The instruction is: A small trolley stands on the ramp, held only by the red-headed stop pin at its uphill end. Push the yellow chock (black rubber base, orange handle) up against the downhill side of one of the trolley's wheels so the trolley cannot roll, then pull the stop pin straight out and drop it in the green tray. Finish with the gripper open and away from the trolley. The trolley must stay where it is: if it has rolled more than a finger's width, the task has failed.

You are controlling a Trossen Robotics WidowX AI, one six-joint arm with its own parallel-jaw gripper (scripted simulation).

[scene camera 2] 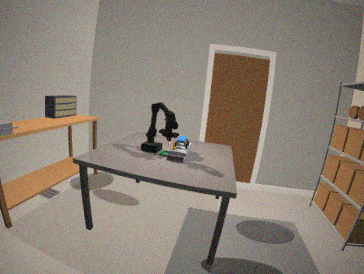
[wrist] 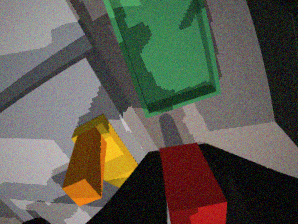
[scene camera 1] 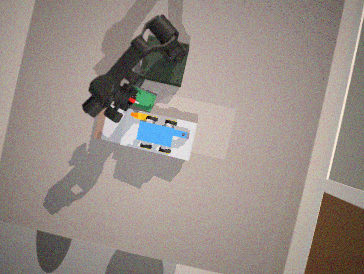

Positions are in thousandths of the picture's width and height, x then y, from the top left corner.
Labels:
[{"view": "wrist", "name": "my gripper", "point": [599,708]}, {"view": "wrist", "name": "yellow chock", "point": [331,690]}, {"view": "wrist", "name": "ramp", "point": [156,511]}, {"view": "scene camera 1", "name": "my gripper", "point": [367,367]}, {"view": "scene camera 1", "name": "blue trolley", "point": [408,484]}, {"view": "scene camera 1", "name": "ramp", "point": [496,542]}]

